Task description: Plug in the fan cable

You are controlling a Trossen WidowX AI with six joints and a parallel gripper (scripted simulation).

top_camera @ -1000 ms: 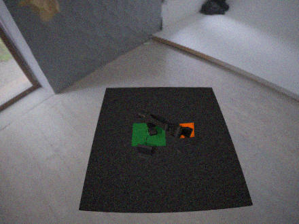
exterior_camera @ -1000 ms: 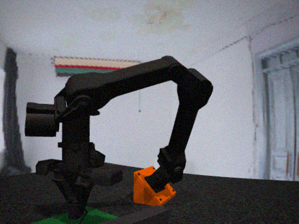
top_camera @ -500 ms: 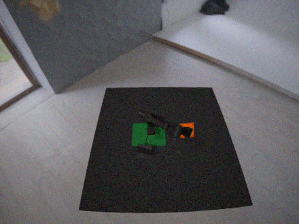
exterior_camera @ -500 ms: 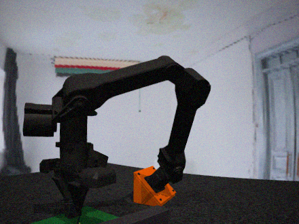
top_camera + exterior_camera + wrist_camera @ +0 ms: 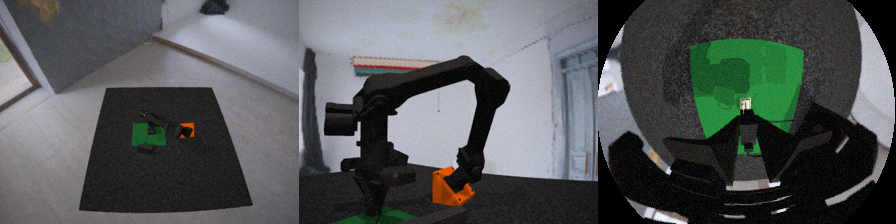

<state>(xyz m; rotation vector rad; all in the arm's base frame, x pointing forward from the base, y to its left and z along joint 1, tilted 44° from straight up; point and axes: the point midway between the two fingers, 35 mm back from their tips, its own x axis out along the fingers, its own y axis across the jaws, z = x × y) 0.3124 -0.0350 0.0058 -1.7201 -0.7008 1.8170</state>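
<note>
Now: the pale four-pin header 60 mm below my gripper tip and 10 mm ahead of it. The rest, counted from my gripper tip: dark fan plug (10 mm ahead, 10 mm above); black fan (180 mm to the left, 60 mm ahead); green board (80 mm below, 20 mm ahead, 10 mm to the left).
</note>
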